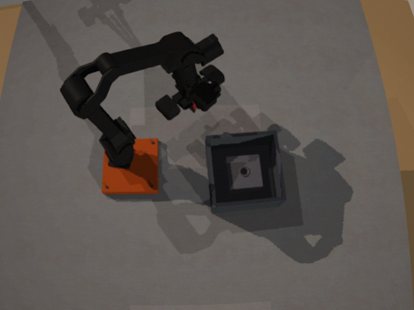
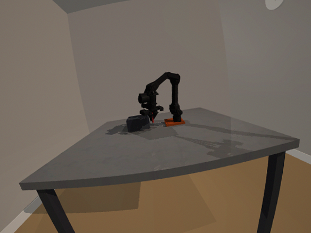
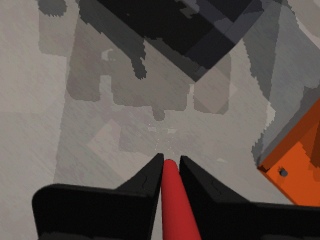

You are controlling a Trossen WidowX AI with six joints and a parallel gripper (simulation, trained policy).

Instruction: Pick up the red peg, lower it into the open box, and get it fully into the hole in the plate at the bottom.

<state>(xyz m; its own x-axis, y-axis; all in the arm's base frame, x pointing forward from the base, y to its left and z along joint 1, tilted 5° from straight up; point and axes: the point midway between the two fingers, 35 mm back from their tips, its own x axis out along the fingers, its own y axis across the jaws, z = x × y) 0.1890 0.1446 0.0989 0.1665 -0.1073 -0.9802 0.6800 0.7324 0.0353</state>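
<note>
Now: the light plate 15 cm ahead of my gripper tip, 15 cm to the right of it and 3 cm below it. Round my gripper tip: dark box: 15 cm ahead, 15 cm to the right, 5 cm below; then red peg: 1 cm behind, 1 cm to the left, 3 cm above.
</note>
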